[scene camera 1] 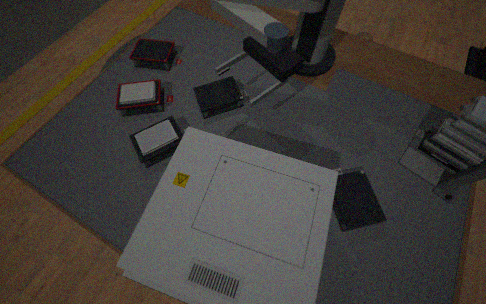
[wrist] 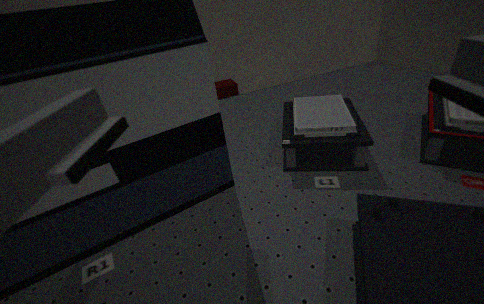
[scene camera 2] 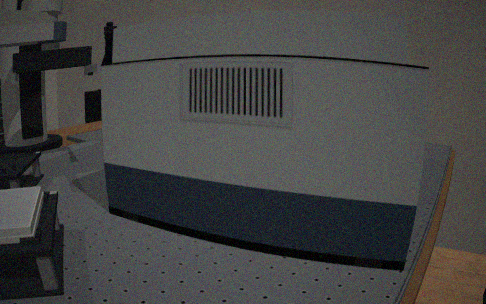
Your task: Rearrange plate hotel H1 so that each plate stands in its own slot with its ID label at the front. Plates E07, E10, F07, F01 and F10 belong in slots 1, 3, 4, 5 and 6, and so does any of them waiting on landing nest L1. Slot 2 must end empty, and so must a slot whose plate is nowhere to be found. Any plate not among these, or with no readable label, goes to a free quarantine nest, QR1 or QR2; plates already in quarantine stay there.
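Places are measured from the arm's base along level axes (x down, y right, z back), in metres.
Pixels of known places: gripper, fingertip midpoint: [scene camera 1: 232, 87] [wrist: 269, 87] [scene camera 2: 56, 73]; arm's base at its link origin: [scene camera 1: 306, 56] [scene camera 2: 27, 148].
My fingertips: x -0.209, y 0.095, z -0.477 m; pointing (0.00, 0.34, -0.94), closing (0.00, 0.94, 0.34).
For each thing: its middle in the pictures, then the offset to it from my fingertips. "pt": a spot on its surface instead.
- black landing nest L1 at the middle of its body: [scene camera 2: 10, 237] [wrist: 319, 129] [scene camera 1: 159, 140] dy +0.183, dx +0.169, dz -0.214 m
- Hotel H1 at a spot on its surface: [scene camera 1: 421, 165] pt dy -0.654, dx +0.189, dz +0.167 m
- large white instrument at the middle of its body: [scene camera 2: 292, 112] [wrist: 52, 113] [scene camera 1: 237, 223] dy -0.211, dx +0.074, dz -0.328 m
- R1 label at a spot on its surface: [wrist: 98, 268] pt dy -0.169, dx +0.196, dz -0.118 m
My gripper [scene camera 1: 236, 86] [wrist: 269, 87] is open and empty, its fingers over and beside a dark nest [scene camera 1: 219, 96]. A white plate [scene camera 1: 156, 136] [wrist: 324, 114] [scene camera 2: 19, 211] lies on black landing nest L1 [scene camera 1: 176, 145] [wrist: 327, 162]; its small front label is blurred. A white plate [scene camera 1: 137, 93] lies on a red-rimmed quarantine nest [scene camera 1: 160, 92]. The other red-rimmed quarantine nest [scene camera 1: 153, 50] bears no white plate. I cannot tell which is QR1. Hotel H1 [scene camera 1: 421, 165], at the right edge of scene camera 1, holds several plates [scene camera 1: 462, 137]; its slots and labels are unreadable.
A large white instrument [scene camera 1: 255, 210] [scene camera 2: 325, 150] [wrist: 150, 90] with a blue base stands between L1 and the hotel. Another dark nest [scene camera 1: 359, 200] lies on its hotel side. An R1 label [wrist: 98, 268] is on the mat near the instrument. A red block [wrist: 226, 89] stands beyond.
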